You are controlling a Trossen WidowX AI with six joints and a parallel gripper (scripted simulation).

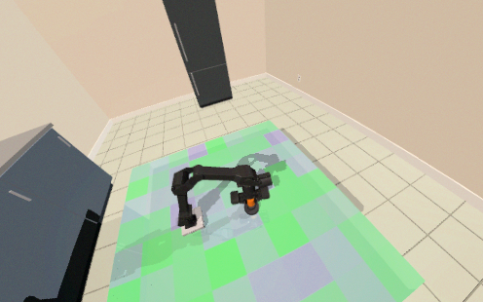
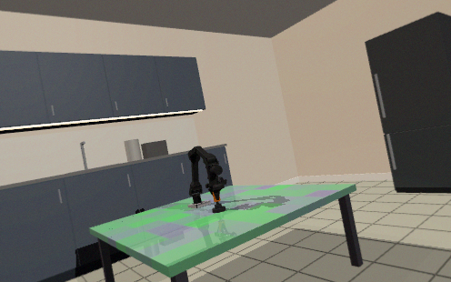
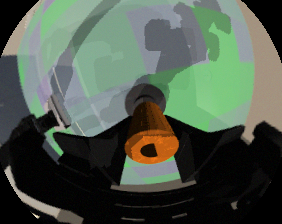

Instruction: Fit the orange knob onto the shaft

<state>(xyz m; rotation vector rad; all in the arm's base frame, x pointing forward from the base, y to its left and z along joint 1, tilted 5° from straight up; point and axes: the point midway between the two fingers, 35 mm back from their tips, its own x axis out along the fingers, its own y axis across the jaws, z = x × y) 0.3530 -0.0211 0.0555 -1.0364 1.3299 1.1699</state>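
Now: the orange knob 20 mm above my gripper tip. Also, from my gripper tip: dark round pedestal: 40 mm below.
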